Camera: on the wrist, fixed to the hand. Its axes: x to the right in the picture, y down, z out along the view.
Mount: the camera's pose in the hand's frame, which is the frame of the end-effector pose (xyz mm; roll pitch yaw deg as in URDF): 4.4 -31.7 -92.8 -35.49 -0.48 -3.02
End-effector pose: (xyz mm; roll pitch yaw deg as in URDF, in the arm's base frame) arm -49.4 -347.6 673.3 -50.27 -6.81 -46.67
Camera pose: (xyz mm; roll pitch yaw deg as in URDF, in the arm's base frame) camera -110.2 -416.7 639.1 -85.55 -9.44 -48.25
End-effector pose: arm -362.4 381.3 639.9 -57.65 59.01 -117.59
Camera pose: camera -438.9 440.8 624.3 -94.99 56.18 -119.76
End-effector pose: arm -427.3 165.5 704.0 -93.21 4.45 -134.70
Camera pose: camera -497.0 224.3 740.4 -128.68 1.46 -134.05
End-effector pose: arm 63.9 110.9 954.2 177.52 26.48 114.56
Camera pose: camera 12.9 136.7 1034.0 143.53 27.05 117.92
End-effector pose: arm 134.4 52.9 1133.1 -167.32 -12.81 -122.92
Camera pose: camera 152.7 61.7 1229.1 156.48 -12.99 -119.79
